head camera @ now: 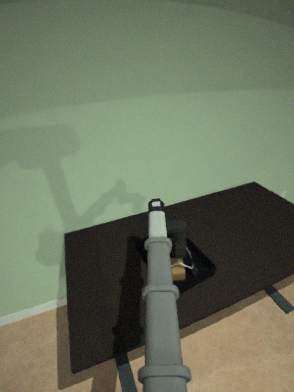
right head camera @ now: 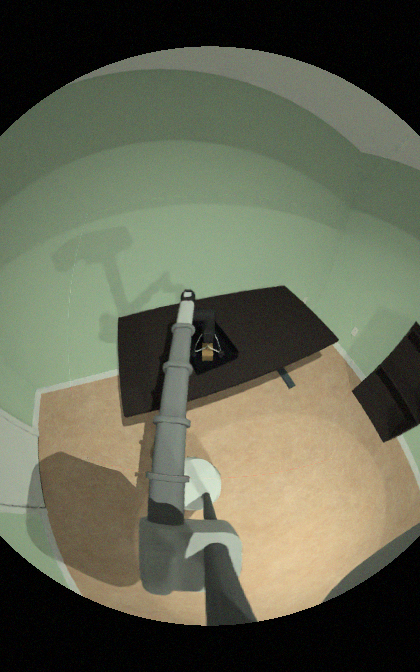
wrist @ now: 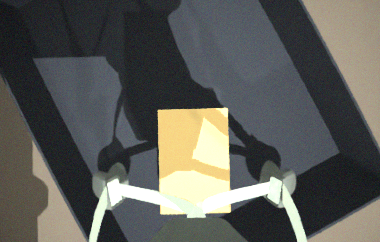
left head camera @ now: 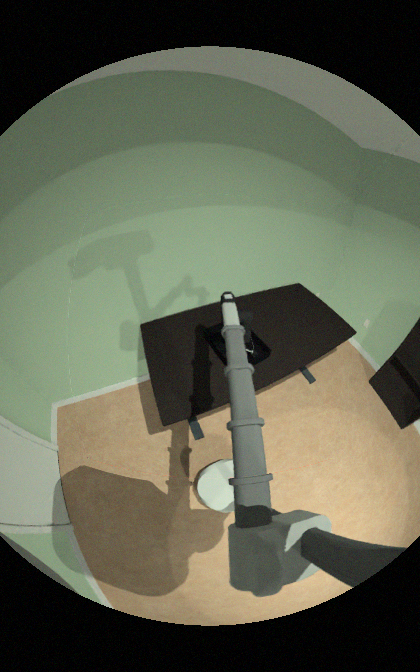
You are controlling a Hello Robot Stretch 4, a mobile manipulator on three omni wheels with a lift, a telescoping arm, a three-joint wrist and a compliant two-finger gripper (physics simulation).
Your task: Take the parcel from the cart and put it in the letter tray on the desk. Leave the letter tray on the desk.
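Frame: origin at the robot's base, x ahead, y left, z up, level; metres.
Seen in the pictures: gripper, between the fingertips: (head camera: pixel 178 274) (wrist: pixel 193 176).
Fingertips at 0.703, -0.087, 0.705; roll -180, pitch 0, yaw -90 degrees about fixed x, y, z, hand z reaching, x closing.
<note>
A point is followed by its place in that frame, as x, y, z.
The tan box-shaped parcel (head camera: pixel 178 274) @(0.680, -0.086, 0.737) (right head camera: pixel 207 356) (wrist: pixel 185 145) @(0.739, -0.080, 0.745) lies inside the black letter tray (head camera: pixel 206 266) @(0.748, -0.232, 0.698) (left head camera: pixel 262 351) (right head camera: pixel 229 351) (wrist: pixel 325 85) @(0.792, -0.211, 0.730), near one end of it. The tray stands on the dark desk (head camera: pixel 240 225) @(1.042, -0.510, 0.692) (left head camera: pixel 300 325) (right head camera: pixel 270 325). My gripper (right head camera: pixel 208 353) (wrist: pixel 193 176) @(0.703, -0.087, 0.705) is open over the parcel. In the wrist view its fingertips stand wide apart, one on each side, with a gap between each tip and the parcel. In the left head view the arm hides the parcel. The cart cannot be made out.
The telescoping arm (head camera: pixel 161 315) @(0.306, 0.000, 1.120) (left head camera: pixel 245 425) (right head camera: pixel 171 425) reaches over the desk and hides part of the tray. A green wall (head camera: pixel 210 145) @(1.455, -0.394, 1.064) stands behind the desk. Dark furniture (left head camera: pixel 402 385) (right head camera: pixel 395 400) stands at the right. A pale round thing (left head camera: pixel 215 487) (right head camera: pixel 205 477) is below the arm.
</note>
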